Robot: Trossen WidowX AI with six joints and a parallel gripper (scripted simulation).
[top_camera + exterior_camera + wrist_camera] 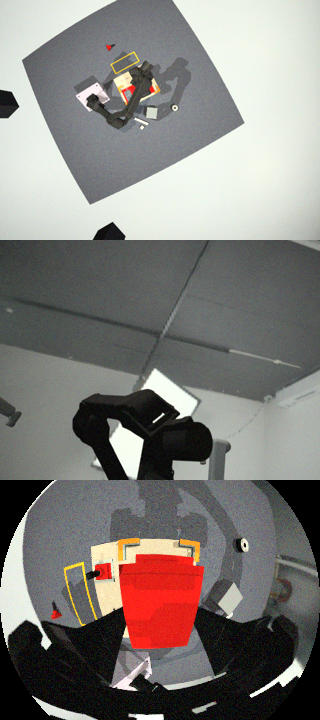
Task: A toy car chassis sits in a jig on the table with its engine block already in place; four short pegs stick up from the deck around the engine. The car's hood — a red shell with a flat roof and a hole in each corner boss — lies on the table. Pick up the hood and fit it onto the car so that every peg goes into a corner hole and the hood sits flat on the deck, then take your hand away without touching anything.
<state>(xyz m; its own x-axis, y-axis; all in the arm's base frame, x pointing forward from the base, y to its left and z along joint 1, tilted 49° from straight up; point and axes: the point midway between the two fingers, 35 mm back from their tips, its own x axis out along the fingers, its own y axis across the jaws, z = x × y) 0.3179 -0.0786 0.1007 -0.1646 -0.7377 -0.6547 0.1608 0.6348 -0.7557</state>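
Now: the cream jig 90 mm below my gripper tip, 20 mm to the left of it and 20 mm behind it. From my gripper tip the other things lie so: white bar: 180 mm to the right, 140 mm behind, 100 mm below; then white block: 180 mm to the right, 90 mm below, 50 mm behind; then red hood: 10 mm above.
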